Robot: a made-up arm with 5 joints.
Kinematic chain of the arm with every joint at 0, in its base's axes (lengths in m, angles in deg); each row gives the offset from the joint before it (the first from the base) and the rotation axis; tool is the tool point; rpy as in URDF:
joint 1: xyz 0.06 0 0.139 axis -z
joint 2: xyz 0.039 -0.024 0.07 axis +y
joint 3: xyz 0.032 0 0.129 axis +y
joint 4: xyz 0.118 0 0.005 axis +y
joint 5: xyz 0.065 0.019 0 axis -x
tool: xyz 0 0 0 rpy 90 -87.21 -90
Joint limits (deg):
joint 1: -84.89..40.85
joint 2: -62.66..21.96
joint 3: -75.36..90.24
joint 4: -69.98..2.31
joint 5: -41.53..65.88
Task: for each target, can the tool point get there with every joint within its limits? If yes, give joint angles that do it. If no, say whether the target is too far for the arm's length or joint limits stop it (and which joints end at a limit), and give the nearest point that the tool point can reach.
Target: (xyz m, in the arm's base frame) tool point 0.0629 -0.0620 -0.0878
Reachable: no: joint limits stop it (at a limit: joint 1, joint 2) | nearest point 0.1202 -0.0587 0.1366 | short by 0.232 m
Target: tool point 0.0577 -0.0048 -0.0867
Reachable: no: joint limits stop it (at a limit: joint 1, joint 2) | nearest point 0.1070 -0.0473 0.1406 | short by 0.236 m
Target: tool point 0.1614 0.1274 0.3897
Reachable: yes | joints -53.24 -27.08 30.93 -60.36 35.53
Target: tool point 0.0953 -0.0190 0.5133
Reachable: yes | joints 21.07 -32.13 -40.34 -7.33 3.04
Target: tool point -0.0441 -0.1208 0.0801
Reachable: no: joint limits stop it (at a limit: joint 1, joint 2, joint 3, joint 4) | nearest point 0.0945 -0.0365 0.1464 | short by 0.175 m
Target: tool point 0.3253 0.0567 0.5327
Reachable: no: too far | nearest point 0.2783 0.0467 0.4658 | short by 0.082 m
